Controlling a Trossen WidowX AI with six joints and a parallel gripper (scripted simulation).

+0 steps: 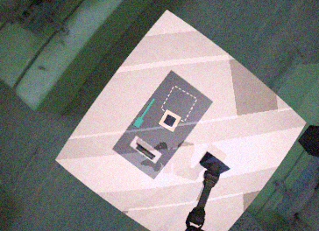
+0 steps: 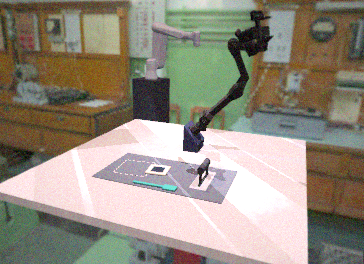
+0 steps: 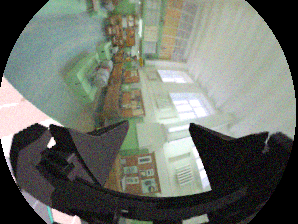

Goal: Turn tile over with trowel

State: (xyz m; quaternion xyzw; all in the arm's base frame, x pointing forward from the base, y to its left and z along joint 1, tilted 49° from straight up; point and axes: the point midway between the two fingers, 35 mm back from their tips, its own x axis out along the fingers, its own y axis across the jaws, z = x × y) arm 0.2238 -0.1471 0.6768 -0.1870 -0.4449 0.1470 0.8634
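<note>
Now: the small trowel 670 mm below my gripper tip, 200 mm to the right of it and 200 mm ahead of it. The rest, counted from my gripper tip: tile: 700 mm below, 440 mm to the right, 240 mm ahead; teal trowel: 700 mm below, 390 mm ahead, 350 mm to the right; grey mat: 730 mm below, 390 mm to the right, 250 mm ahead.
</note>
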